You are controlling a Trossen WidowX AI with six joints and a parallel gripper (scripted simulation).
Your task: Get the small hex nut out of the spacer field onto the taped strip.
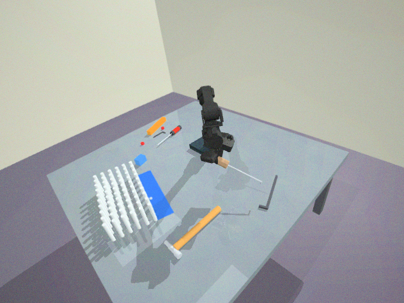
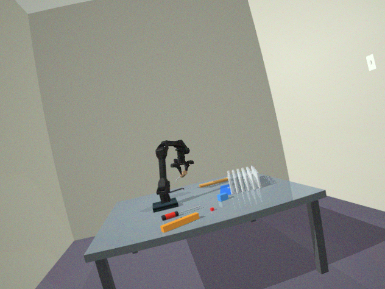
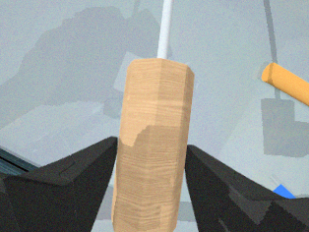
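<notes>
My gripper tip is now 4 cm past the thin-rod tool, 9 cm to the right of it and 4 cm above it. Also, from my gripper tip: hex key (6 cm behind, 70 cm to the right, 16 cm below); then blue taped strip (28 cm ahead, 22 cm to the right, 16 cm below); then blue block (21 cm ahead, 50 cm to the right, 14 cm below).
</notes>
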